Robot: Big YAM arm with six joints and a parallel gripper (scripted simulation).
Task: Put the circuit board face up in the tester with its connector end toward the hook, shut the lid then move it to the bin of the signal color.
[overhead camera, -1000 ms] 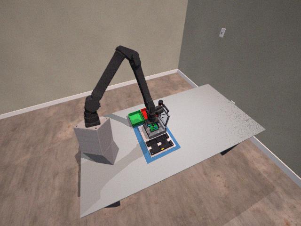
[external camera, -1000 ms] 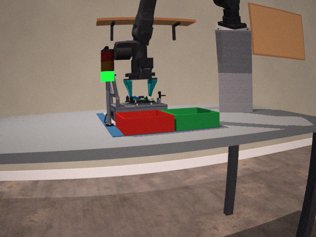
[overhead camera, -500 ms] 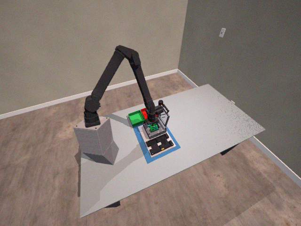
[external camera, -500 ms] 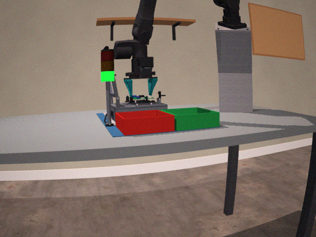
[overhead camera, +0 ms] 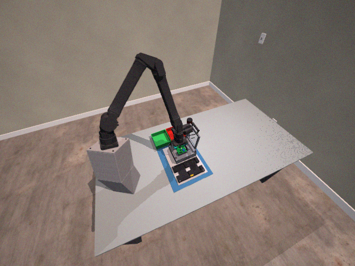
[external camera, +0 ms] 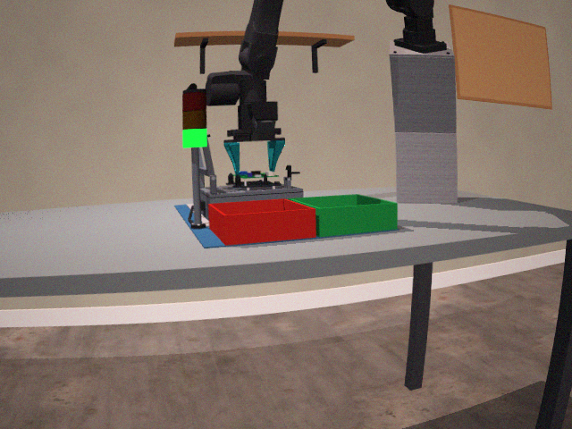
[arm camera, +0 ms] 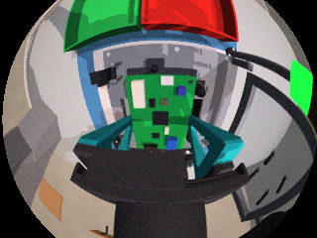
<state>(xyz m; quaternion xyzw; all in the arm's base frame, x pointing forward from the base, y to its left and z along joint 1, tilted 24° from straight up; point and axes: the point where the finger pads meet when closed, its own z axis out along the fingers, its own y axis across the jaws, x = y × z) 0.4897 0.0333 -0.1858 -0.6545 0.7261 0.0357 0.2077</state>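
Now: hand right at the green circuit board. The rest, counted from my hand: tester lid: 12 cm ahead, 1 cm to the right, 10 cm above; tester plate: 1 cm ahead, 1 cm to the left, 2 cm below; latch hook: 6 cm behind, 6 cm to the left.
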